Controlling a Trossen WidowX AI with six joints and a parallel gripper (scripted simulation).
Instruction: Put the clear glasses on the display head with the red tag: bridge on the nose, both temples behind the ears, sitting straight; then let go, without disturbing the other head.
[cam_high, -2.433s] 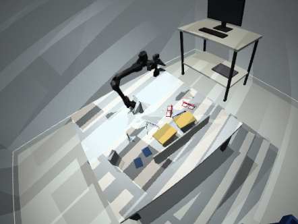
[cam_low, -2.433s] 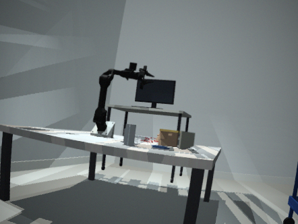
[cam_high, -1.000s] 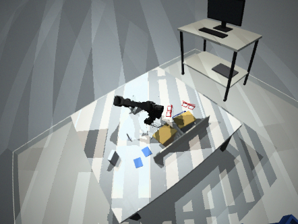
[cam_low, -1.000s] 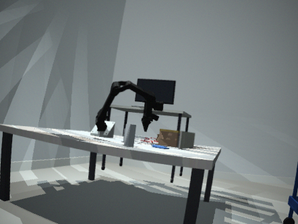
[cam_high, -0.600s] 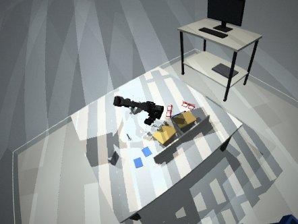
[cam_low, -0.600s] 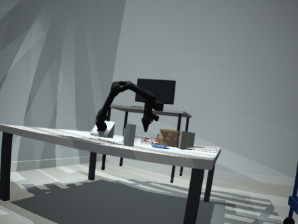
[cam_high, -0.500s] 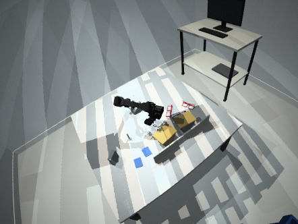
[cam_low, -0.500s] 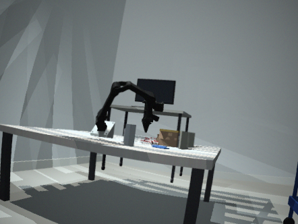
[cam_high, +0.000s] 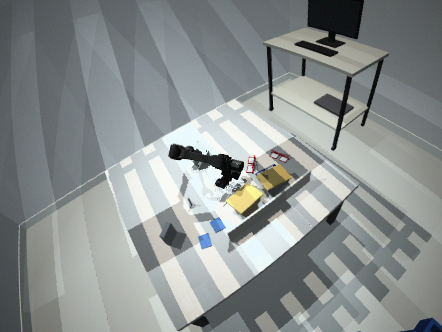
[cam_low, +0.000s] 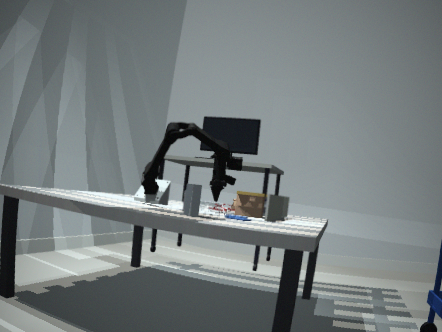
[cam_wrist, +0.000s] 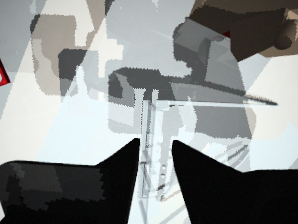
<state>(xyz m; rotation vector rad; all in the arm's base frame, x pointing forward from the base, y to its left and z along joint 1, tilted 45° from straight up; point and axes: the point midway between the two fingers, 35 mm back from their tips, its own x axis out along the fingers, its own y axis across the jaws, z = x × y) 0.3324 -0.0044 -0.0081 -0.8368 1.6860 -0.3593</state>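
The brown display head is 150 mm ahead of my gripper tip, 30 mm to the right of it and 10 mm above it. Also, from my gripper tip: grey block 470 mm to the right, 30 mm ahead, 10 mm above; then long grey wall 290 mm ahead, 70 mm to the left, 10 mm above.
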